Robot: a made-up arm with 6 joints. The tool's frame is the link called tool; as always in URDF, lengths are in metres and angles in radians. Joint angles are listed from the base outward.
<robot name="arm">
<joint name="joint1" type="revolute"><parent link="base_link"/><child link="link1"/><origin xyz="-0.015 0 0.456" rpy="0 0 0"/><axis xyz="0 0 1"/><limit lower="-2.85" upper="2.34"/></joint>
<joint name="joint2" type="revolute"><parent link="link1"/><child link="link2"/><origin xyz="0.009 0.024 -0.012" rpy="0 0 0"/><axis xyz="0 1 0"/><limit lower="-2.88" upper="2.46"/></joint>
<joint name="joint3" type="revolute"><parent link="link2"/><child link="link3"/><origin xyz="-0.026 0.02 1.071" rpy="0 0 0"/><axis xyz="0 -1 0"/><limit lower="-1.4" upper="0.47"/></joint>
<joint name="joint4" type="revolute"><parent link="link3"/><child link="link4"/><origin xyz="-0.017 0.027 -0.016" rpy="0 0 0"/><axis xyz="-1 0 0"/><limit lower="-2.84" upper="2.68"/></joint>
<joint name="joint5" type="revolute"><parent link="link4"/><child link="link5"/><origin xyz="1.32 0.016 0.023" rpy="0 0 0"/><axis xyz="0 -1 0"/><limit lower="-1.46" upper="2.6"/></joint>
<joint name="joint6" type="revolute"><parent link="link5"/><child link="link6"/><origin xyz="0.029 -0.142 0.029" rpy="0 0 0"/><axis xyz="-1 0 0"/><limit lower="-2.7" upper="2.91"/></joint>
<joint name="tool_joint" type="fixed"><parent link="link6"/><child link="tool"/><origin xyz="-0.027 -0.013 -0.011" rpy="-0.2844 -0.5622 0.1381"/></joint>
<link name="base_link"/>
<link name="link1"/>
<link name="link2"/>
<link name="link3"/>
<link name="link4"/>
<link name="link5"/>
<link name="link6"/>
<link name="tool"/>
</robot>
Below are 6 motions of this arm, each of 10 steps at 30 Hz.
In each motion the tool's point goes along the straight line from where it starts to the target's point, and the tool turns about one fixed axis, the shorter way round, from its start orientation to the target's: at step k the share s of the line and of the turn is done. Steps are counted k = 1, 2, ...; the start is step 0. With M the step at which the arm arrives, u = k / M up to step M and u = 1 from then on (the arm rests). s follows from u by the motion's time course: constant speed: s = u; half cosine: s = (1 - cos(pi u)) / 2; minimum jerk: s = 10 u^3 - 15 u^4 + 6 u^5.
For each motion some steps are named. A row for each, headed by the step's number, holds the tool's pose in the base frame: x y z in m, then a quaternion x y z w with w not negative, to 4 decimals.
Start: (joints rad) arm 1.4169 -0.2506 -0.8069 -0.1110 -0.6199 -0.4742
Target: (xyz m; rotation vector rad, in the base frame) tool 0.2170 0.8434 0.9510 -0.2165 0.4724 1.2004
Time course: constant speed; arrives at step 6
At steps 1, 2, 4, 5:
1: 0.1831 0.8188 0.8115 -0.1002 0.2902 0.5348 0.7872
2: 0.1899 0.8237 0.8394 -0.1003 0.2762 0.5397 0.7889
4: 0.2035 0.8336 0.8952 -0.1006 0.2481 0.5493 0.7916
5: 0.2102 0.8385 0.9231 -0.1006 0.2339 0.5539 0.7927

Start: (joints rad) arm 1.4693 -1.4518 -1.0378 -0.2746 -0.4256 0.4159
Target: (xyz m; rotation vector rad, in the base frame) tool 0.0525 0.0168 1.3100 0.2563 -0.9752 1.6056
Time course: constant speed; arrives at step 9
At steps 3, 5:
3: 0.0694 0.1005 1.1455 0.0786 -0.3641 0.6979 0.6117
5: 0.0638 0.0726 1.2003 0.0891 -0.3822 0.6949 0.6025

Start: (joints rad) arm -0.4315 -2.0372 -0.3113 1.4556 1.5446 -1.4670
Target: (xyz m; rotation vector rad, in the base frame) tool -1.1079 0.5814 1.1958 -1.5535 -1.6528 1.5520
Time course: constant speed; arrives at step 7
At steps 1, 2, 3, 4, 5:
1: -1.1039 0.5907 1.1960 -0.5746 -0.6077 0.4896 0.2465
2: -1.1046 0.5892 1.1959 -0.5716 -0.6050 0.5006 0.2381
3: -1.1053 0.5876 1.1959 -0.5683 -0.6022 0.5114 0.2296
4: -1.1059 0.5861 1.1959 -0.5650 -0.5993 0.5222 0.2211
5: -1.1066 0.5845 1.1959 -0.5616 -0.5963 0.5328 0.2126

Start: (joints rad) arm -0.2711 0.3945 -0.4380 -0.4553 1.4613 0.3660
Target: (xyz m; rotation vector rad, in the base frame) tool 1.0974 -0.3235 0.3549 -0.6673 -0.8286 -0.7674
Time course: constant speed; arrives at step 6
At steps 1, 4, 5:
1: 1.1333 -0.3810 0.4424 -0.3216 -0.4288 -0.3391 0.7731
4: 1.1117 -0.3465 0.3899 -0.3149 -0.4028 -0.3498 0.7850
5: 1.1046 -0.3350 0.3724 -0.3126 -0.3940 -0.3533 0.7888

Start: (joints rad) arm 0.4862 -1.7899 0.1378 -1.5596 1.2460 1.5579
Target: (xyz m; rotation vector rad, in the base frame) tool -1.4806 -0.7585 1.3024 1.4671 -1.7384 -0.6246
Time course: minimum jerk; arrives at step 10
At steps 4, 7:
4: -1.2923 -0.6459 1.3851 0.5000 -0.6636 -0.3721 0.4138
7: -1.4356 -0.7316 1.3222 0.5582 -0.6784 -0.2758 0.3900

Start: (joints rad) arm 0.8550 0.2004 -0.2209 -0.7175 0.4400 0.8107
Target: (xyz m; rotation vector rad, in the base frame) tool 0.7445 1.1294 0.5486 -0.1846 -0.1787 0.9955
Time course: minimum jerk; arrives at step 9
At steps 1, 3, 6, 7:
1: 0.9199 0.9714 0.9016 -0.1162 -0.2859 0.3236 0.8944
3: 0.8847 1.0031 0.8308 -0.1111 -0.2468 0.3562 0.8943
6: 0.7817 1.0959 0.6236 -0.0948 -0.1289 0.4460 0.8806
7: 0.7581 1.1172 0.5759 -0.0907 -0.1013 0.4653 0.8746

